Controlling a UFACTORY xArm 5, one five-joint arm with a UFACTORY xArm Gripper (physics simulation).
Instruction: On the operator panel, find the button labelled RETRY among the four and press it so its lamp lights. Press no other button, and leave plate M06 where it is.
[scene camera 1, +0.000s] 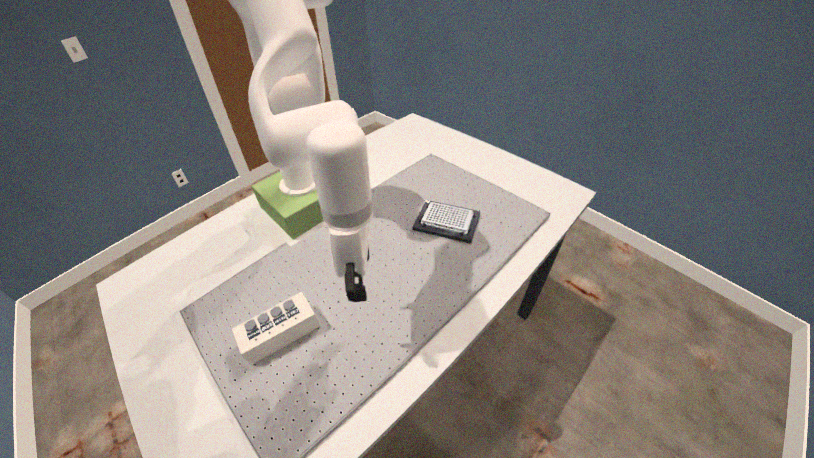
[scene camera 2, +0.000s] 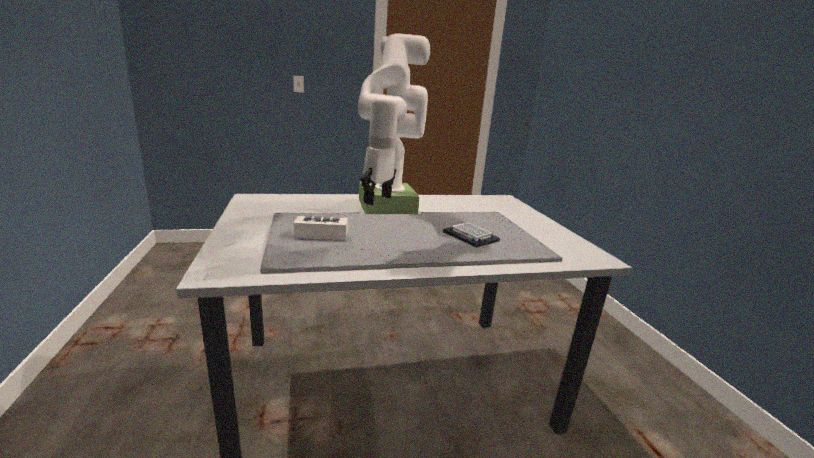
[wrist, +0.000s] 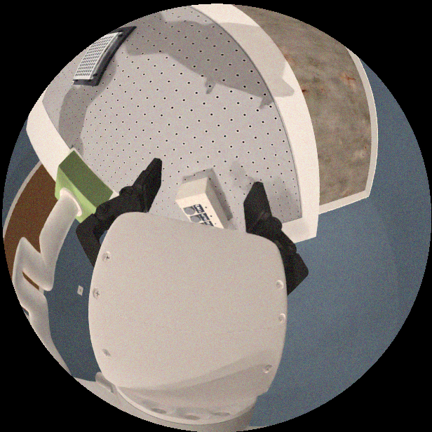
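Pixels of known places: gripper, fingertip midpoint: (scene camera 1: 359, 278) (scene camera 2: 377, 200); arm's base, origin of the base link: (scene camera 1: 300, 183).
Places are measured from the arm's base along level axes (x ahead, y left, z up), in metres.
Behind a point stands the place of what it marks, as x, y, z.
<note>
The operator panel (scene camera 1: 280, 340) @(0.405, -0.271, -0.041) (scene camera 2: 320, 230) @(0.405, -0.265, -0.038) (wrist: 194, 193) is a cream box with four grey round buttons in a row and dark labels beside them. The labels are too small to read, so I cannot tell which is RETRY; no lamp looks lit. In the wrist view my palm hides part of the panel. Plate M06 (scene camera 1: 449, 216) @(0.370, 0.256, -0.045) (scene camera 2: 471, 230) @(0.367, 0.252, -0.045) (wrist: 98, 56), a white plate with many wells, sits on a dark holder (scene camera 1: 441, 233) @(0.393, 0.202, -0.057) (wrist: 127, 37) across the board. My gripper (scene camera 1: 356, 287) @(0.473, -0.092, 0.087) (scene camera 2: 377, 198) @(0.473, -0.092, 0.087) (wrist: 205, 180) is open and empty, above the board and to the plate side of the panel, touching neither.
The grey perforated board (scene camera 1: 364, 353) @(0.527, -0.146, -0.068) (scene camera 2: 307, 257) @(0.545, -0.295, -0.069) (wrist: 200, 120) lies on the white table (scene camera 1: 128, 319) @(0.066, -0.586, -0.081) (scene camera 2: 213, 267) @(0.585, -0.542, -0.081) (wrist: 309, 175). The green block (scene camera 1: 293, 219) @(0.113, -0.084, -0.017) (scene camera 2: 401, 203) @(0.102, 0.038, -0.033) (wrist: 89, 177) under the arm's base stands at the board's rear edge.
</note>
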